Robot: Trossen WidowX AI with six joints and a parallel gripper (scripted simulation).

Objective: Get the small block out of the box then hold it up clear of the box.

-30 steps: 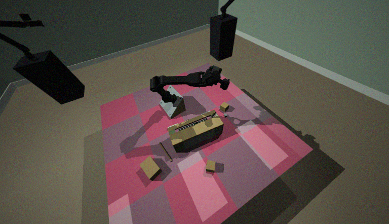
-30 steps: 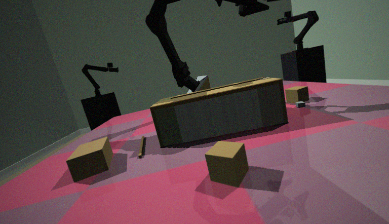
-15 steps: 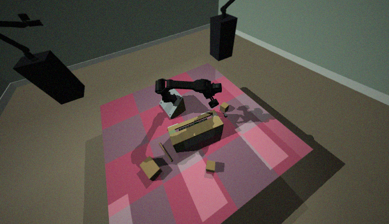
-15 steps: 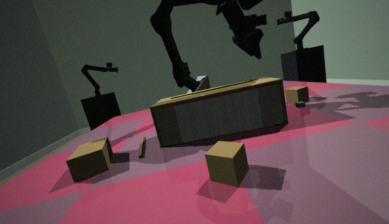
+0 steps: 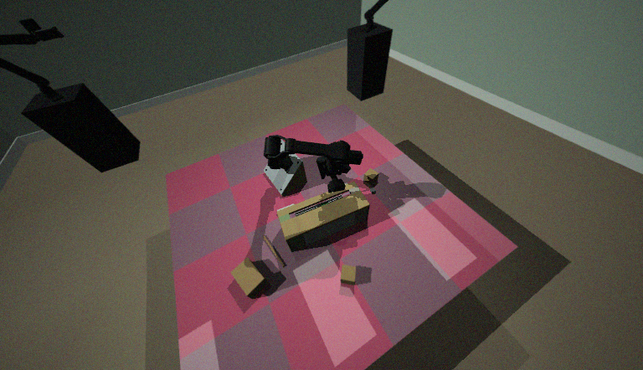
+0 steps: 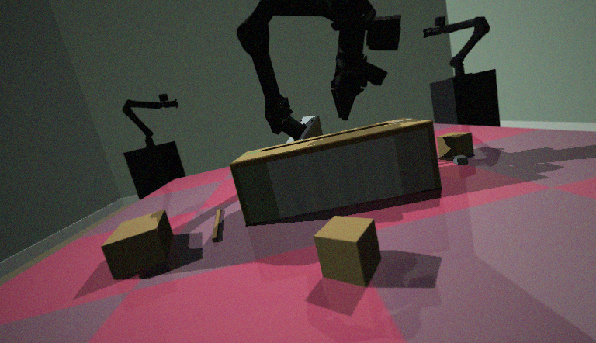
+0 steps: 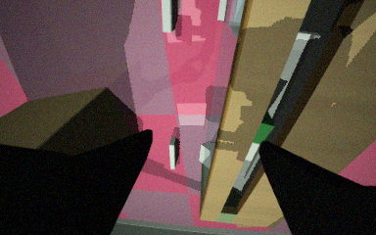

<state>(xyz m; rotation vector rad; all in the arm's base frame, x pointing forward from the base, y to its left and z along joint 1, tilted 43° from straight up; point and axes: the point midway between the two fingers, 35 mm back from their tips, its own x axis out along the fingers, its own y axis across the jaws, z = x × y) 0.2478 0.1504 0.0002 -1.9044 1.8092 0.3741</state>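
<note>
My gripper tip is 70 mm above the green block, 60 mm short of it and 40 mm to the left of it. Round my gripper tip: box 90 mm below, 50 mm to the right, 40 mm ahead; grey piece 240 mm to the left, 150 mm below, 50 mm ahead; thin stick 330 mm to the right, 150 mm below, 90 mm ahead.
</note>
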